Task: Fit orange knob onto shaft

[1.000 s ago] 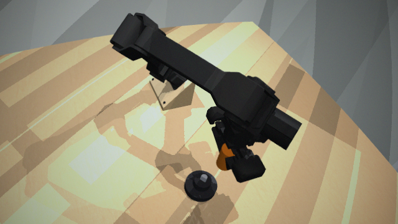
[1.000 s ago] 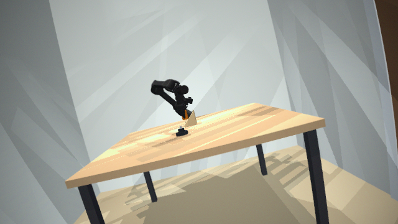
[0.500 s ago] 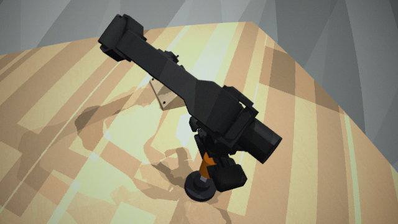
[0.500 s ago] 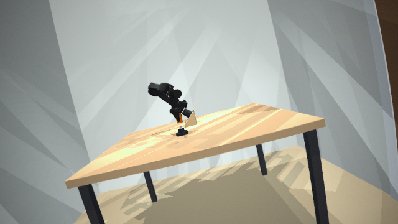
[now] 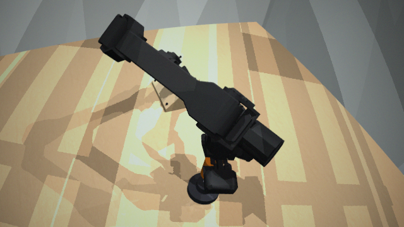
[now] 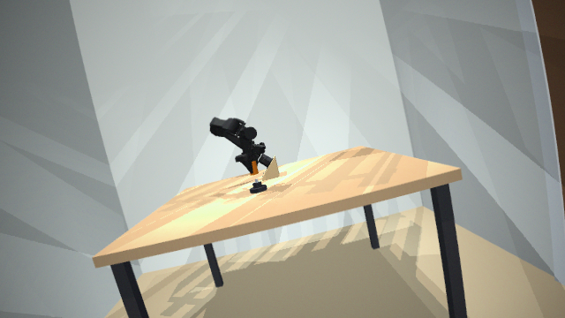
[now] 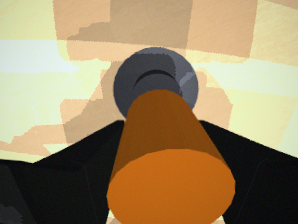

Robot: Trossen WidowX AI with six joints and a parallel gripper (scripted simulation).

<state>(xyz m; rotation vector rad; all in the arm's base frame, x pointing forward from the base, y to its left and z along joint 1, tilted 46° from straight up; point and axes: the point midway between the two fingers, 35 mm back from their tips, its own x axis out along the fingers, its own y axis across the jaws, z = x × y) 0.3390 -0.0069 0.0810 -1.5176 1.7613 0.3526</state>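
Now: gripper tip 3 cm below the orange knob. Round my gripper tip: pedestal with D-shaped shaft (6 cm below).
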